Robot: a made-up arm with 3 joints. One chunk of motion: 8 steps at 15 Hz.
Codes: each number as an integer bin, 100 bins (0 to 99) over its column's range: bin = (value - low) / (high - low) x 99, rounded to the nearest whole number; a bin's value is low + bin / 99 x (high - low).
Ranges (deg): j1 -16..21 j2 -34..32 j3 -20..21
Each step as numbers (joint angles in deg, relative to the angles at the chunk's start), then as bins.
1 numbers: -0.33 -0.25 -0.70
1 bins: 42 51 47
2 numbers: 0.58 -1.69 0.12
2 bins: 44 48 49
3 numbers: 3.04 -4.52 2.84
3 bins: 51 44 55
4 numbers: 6.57 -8.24 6.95
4 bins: 60 39 65
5 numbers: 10.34 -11.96 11.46
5 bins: 70 33 76
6 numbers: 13.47 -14.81 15.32
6 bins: 79 29 85
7 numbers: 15.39 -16.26 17.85
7 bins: 84 27 91
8 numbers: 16.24 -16.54 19.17
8 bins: 86 26 95
